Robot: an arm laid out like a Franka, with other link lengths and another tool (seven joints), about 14 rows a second.
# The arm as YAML. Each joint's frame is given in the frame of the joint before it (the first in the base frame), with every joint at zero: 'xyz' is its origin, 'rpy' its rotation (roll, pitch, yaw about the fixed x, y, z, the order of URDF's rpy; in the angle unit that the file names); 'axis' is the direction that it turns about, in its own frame. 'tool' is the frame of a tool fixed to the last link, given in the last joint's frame.
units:
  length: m
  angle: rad
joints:
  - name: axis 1
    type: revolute
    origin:
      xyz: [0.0, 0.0, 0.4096]
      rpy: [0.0, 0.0, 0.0]
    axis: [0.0, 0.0, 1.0]
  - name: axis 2
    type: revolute
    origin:
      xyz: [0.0, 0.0, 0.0]
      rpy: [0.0, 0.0, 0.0]
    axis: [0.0, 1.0, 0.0]
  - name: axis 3
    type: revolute
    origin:
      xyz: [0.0, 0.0, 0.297]
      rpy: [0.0, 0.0, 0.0]
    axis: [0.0, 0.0, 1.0]
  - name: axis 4
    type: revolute
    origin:
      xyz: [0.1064, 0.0, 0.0]
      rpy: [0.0, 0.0, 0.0]
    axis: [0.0, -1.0, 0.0]
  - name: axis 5
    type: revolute
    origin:
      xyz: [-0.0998, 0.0, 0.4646]
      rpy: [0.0, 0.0, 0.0]
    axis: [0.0, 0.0, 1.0]
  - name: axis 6
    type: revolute
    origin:
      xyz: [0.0, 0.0, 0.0]
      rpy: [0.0, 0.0, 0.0]
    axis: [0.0, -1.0, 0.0]
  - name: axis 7
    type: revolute
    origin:
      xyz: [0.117, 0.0, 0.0]
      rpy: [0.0, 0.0, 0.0]
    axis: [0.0, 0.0, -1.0]
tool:
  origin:
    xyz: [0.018, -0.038, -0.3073]
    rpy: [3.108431, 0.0, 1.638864]
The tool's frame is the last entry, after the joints.
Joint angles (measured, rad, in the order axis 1, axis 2, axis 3, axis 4, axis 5, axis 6, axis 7), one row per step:
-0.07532, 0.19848, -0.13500, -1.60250, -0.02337, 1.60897, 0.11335
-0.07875, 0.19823, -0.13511, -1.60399, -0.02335, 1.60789, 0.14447
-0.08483, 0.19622, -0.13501, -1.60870, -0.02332, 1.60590, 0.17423
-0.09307, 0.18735, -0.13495, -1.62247, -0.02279, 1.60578, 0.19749
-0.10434, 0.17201, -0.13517, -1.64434, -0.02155, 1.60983, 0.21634
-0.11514, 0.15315, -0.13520, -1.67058, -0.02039, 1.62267, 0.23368
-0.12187, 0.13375, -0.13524, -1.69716, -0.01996, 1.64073, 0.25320
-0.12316, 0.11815, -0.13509, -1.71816, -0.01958, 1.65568, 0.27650
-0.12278, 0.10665, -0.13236, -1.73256, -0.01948, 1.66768, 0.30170
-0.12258, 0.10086, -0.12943, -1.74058, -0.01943, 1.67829, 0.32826
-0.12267, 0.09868, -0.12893, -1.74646, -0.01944, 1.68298, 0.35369
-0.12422, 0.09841, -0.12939, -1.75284, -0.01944, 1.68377, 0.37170
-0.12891, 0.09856, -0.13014, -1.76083, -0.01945, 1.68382, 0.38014
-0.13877, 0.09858, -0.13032, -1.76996, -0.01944, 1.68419, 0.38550
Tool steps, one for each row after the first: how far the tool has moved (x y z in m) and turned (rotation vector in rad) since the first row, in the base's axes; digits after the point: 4 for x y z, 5 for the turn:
-0.0028, -0.0024, -0.0005, -0.00560, 0.00199, -0.03415
-0.0073, -0.0061, -0.0015, -0.01029, 0.00634, -0.06951
-0.0139, -0.0107, -0.0027, -0.01232, 0.01094, -0.10093
-0.0220, -0.0170, -0.0036, -0.01242, 0.01295, -0.13148
-0.0284, -0.0229, -0.0040, -0.01310, 0.00716, -0.15964
-0.0326, -0.0267, -0.0040, -0.01565, -0.00386, -0.18555
-0.0352, -0.0269, -0.0037, -0.01908, -0.01353, -0.20956
-0.0359, -0.0246, -0.0029, -0.02309, -0.02269, -0.23116
-0.0354, -0.0226, -0.0025, -0.02784, -0.03108, -0.25404
-0.0367, -0.0221, -0.0038, -0.03219, -0.03205, -0.27859
-0.0398, -0.0228, -0.0069, -0.03492, -0.02669, -0.29829
-0.0441, -0.0256, -0.0112, -0.03582, -0.01849, -0.31199
-0.0497, -0.0312, -0.0161, -0.03601, -0.00953, -0.32726

